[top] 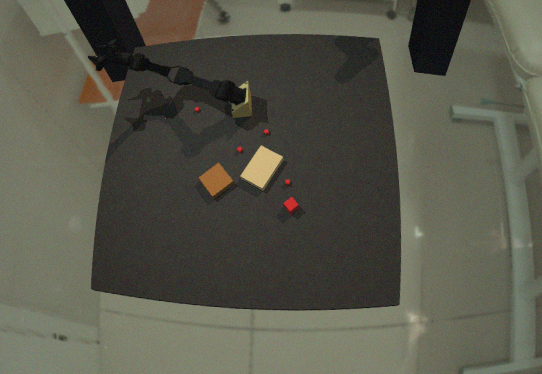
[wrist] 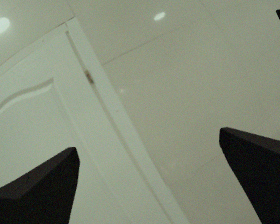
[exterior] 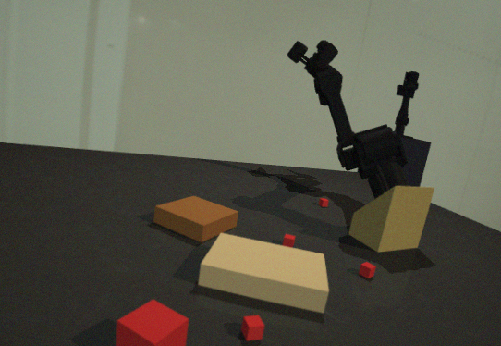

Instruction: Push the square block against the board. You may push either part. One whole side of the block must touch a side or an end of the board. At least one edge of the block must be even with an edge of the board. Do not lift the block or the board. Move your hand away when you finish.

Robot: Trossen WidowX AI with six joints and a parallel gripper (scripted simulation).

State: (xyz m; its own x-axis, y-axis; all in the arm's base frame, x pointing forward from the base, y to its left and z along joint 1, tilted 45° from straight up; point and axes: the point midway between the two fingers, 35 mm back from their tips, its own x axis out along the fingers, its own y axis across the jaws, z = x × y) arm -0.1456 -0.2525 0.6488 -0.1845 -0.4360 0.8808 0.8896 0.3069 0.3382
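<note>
The cream board is 410 mm ahead of my gripper tip, 760 mm to the left of it and 380 mm below it. Also, from my gripper tip: square brown block 470 mm ahead, 590 mm to the left, 380 mm below; then red cube 570 mm ahead, 880 mm to the left, 380 mm below.
</note>
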